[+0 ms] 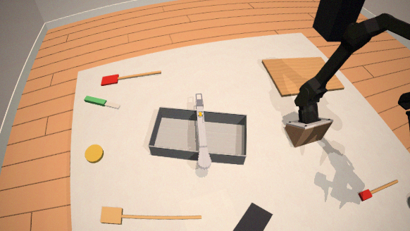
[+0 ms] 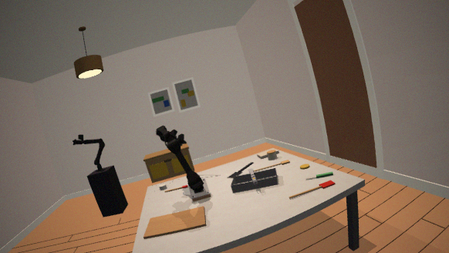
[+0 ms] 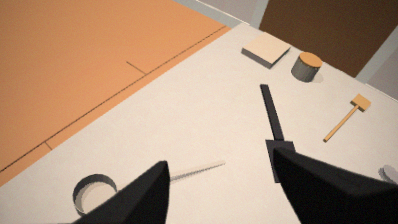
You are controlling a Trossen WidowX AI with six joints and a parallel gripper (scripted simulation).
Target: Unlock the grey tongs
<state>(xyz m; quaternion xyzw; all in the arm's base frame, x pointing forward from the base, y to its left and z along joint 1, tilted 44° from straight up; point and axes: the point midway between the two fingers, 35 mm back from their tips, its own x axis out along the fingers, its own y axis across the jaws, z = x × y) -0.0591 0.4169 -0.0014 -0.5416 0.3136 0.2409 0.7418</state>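
My gripper tip is now 39 cm short of the yellow lock piece, 43 cm to the left of it and 28 cm above it. Round my gripper tip: grey roasting tin: 41 cm ahead, 37 cm to the right, 32 cm below; black slab: 38 cm ahead, 1 cm to the left, 34 cm below; wooden board: 15 cm behind, 62 cm to the right, 34 cm below.
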